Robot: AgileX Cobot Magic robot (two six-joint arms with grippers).
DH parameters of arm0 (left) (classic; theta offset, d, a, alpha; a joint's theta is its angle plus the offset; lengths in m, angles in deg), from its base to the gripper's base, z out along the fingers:
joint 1: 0 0.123 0 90
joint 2: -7.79 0 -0.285 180
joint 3: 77.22 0 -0.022 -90
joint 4: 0 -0.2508 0 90
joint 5: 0 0 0.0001 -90
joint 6: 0 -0.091 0 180
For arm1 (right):
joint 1: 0 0.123 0 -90
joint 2: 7.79 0 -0.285 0
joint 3: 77.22 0 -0.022 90
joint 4: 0 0.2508 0 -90
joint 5: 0 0 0.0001 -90
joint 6: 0 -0.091 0 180
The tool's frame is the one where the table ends.
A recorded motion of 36 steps. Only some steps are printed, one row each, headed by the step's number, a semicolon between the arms.
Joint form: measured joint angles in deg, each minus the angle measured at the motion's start. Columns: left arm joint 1, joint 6, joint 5, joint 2, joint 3, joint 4; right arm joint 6, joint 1, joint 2, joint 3, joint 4, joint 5.
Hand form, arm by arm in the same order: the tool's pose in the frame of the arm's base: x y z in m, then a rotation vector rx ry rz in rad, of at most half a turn. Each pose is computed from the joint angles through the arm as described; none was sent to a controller.
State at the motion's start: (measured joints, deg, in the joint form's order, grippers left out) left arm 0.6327 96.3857 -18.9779 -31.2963 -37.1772 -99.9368; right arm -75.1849 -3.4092 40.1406 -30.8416 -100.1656 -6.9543
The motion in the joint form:
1: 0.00 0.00 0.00 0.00 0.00 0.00; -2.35 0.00 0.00 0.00 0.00 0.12
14: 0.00 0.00 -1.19 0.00 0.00 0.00; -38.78 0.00 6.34 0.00 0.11 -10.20
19: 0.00 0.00 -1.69 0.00 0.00 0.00; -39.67 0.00 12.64 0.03 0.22 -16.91
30: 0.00 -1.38 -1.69 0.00 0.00 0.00; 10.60 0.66 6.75 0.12 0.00 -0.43
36: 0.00 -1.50 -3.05 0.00 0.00 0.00; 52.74 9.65 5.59 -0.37 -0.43 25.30
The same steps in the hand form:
1: 0.1067 -0.0279 0.3828 0.3102 1.4158 -0.1670; 0.1511 0.0016 0.3290 -0.3677 1.6315 -0.2469
14: 0.1062 -0.0296 0.3824 0.3275 1.4171 -0.1814; 0.1700 0.0163 0.3090 0.0566 1.8163 0.3909
19: 0.1060 -0.0304 0.3822 0.3348 1.4176 -0.1874; 0.1859 0.0252 0.2886 0.0213 1.9460 0.5202
30: 0.1060 -0.0304 0.3822 0.3517 1.4129 -0.1677; 0.1740 0.0031 0.3090 -0.5978 1.6999 -0.3673
36: 0.1053 -0.0324 0.3817 0.3729 1.4135 -0.1825; 0.1696 -0.0099 0.3233 -1.0282 1.5044 -1.1901

